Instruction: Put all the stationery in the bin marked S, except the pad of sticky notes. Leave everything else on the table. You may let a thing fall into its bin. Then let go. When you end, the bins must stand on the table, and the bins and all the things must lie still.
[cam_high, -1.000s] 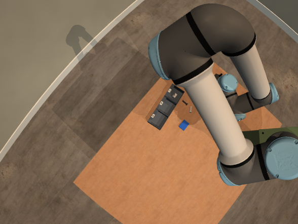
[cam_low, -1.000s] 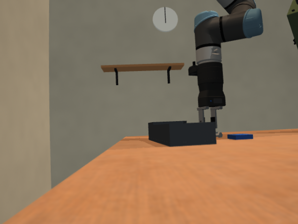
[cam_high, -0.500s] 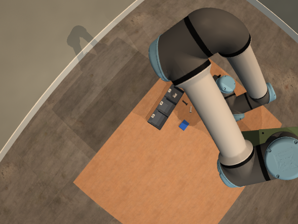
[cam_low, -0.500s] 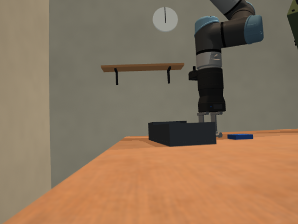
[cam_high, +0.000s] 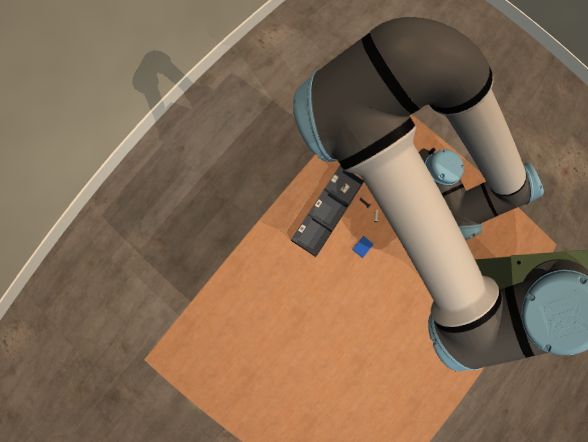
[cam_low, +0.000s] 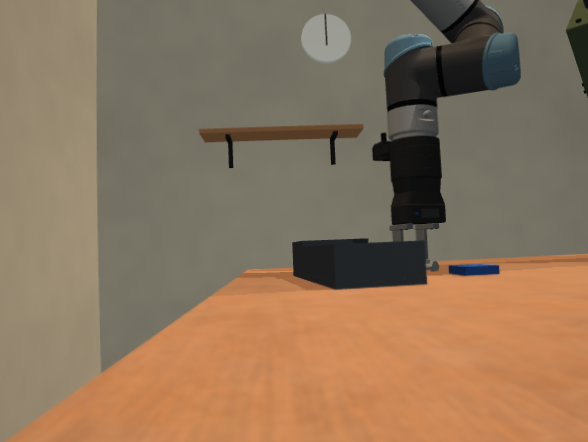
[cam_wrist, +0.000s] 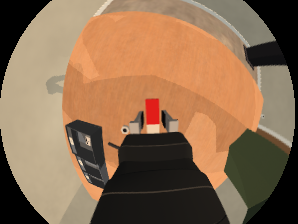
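My hand is 140 mm short of the white clip-like piece and 100 mm to the right of it. The rest, counted from my hand: nut: 50 mm ahead, 40 mm to the left, 20 mm below; then white bolt: 10 mm ahead, 110 mm to the left, 10 mm below; then white eraser: 10 mm to the left, 10 mm below.
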